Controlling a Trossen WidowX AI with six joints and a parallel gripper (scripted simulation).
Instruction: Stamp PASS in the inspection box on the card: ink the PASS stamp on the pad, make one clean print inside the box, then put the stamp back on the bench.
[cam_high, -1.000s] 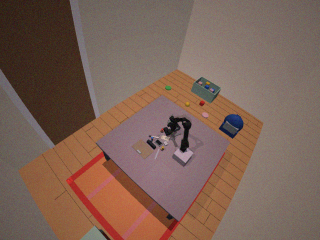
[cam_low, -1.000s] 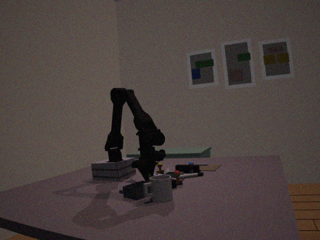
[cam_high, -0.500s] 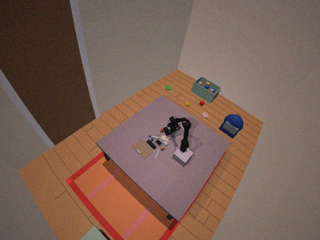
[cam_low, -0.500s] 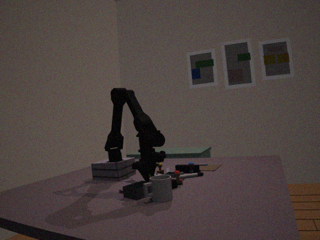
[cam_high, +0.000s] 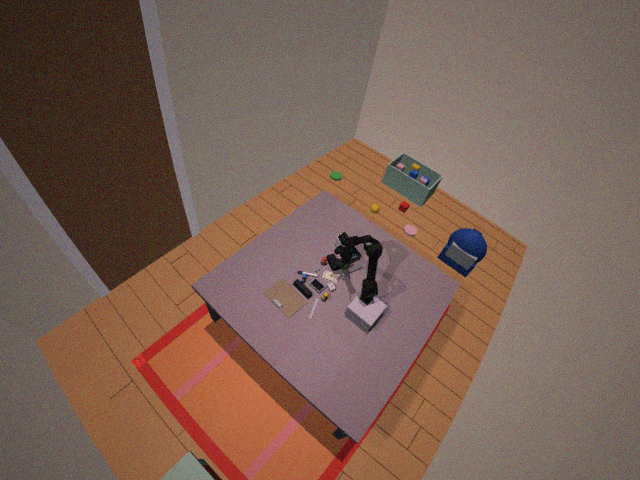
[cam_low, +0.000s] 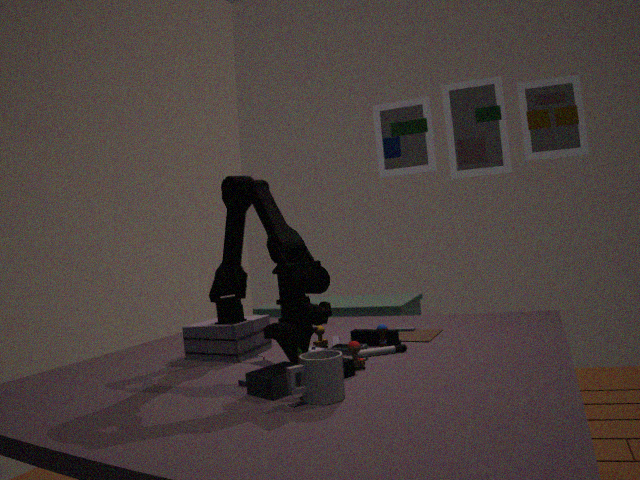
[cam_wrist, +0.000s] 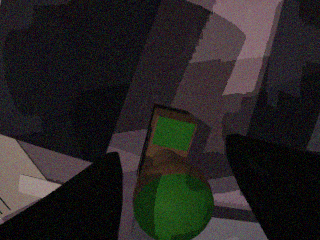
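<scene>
Now: gripper tip 1 cm past the green-knobbed PASS stamp and 1 cm above it. The rest, counted from my gripper tip: red-knobbed stamp: 11 cm ahead, 7 cm to the left, 1 cm below; white mug: 15 cm to the right, 11 cm ahead; card: 12 cm to the left, 3 cm below, 1 cm ahead.
</scene>
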